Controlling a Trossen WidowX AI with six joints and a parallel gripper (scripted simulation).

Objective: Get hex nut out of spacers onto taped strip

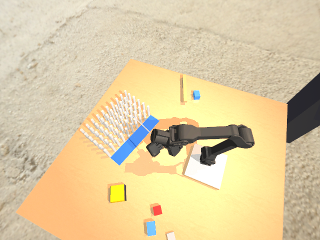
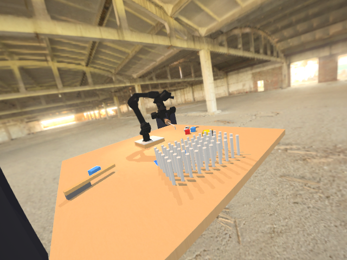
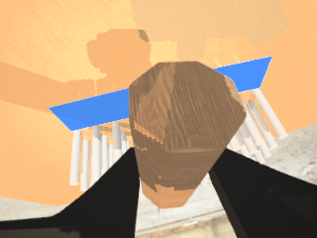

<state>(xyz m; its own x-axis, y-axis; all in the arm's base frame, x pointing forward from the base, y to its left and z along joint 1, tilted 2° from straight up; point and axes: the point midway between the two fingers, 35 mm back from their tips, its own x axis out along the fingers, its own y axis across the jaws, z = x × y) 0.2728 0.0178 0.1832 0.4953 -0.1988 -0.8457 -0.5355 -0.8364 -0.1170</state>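
The blue taped strip is 160 mm ahead of my gripper tip, 60 mm to the right of it and 190 mm below it. Also, from my gripper tip: hook tool 80 mm ahead, 50 mm to the right; then red block 80 mm behind, 310 mm to the left, 170 mm below; then hex nut 320 mm ahead, 130 mm to the right, 180 mm below.
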